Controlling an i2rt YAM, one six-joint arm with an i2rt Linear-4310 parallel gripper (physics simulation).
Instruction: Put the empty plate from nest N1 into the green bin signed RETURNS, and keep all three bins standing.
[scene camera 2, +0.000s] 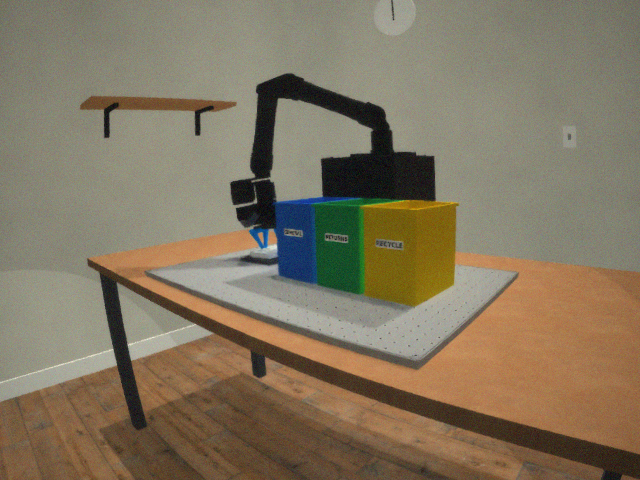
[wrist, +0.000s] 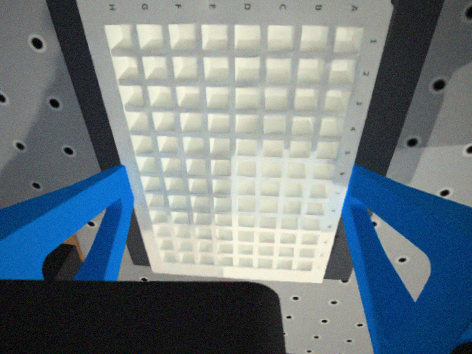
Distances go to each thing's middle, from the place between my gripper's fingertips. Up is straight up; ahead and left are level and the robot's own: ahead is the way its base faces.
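White well plate (wrist: 239, 133): my hand 1 cm short of it. Blue general bin (scene camera 2: 295, 220): 5 cm ahead of my hand, 23 cm to the left of it, 7 cm above it. Green returns bin (scene camera 2: 339, 225): 5 cm ahead of my hand, 37 cm to the left of it, 7 cm above it; by its middle, farthest from my hand of the things named here. Dark nest frame (wrist: 401, 63): 1 cm ahead of my hand, 1 cm below it.
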